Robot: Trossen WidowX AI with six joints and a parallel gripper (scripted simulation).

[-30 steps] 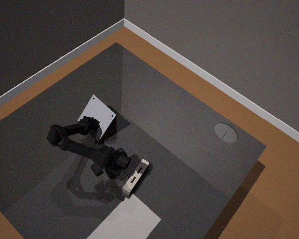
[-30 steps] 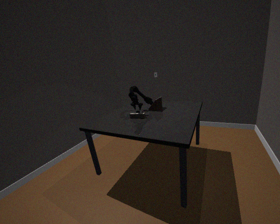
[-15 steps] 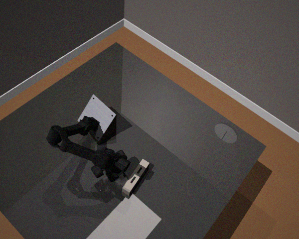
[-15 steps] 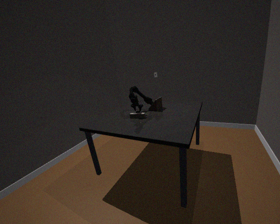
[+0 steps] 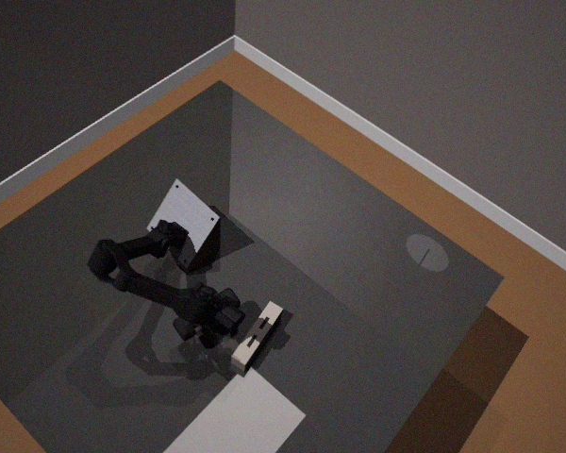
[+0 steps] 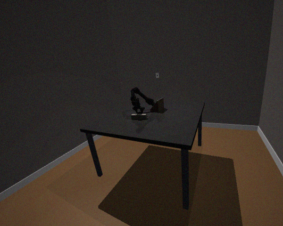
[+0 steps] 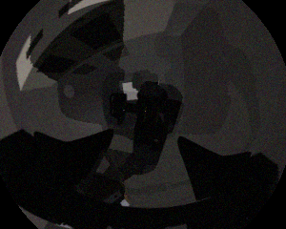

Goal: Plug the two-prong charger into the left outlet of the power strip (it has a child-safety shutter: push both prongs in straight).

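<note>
The dark charger lies 20 mm ahead of my gripper tip and 10 mm above it.
</note>
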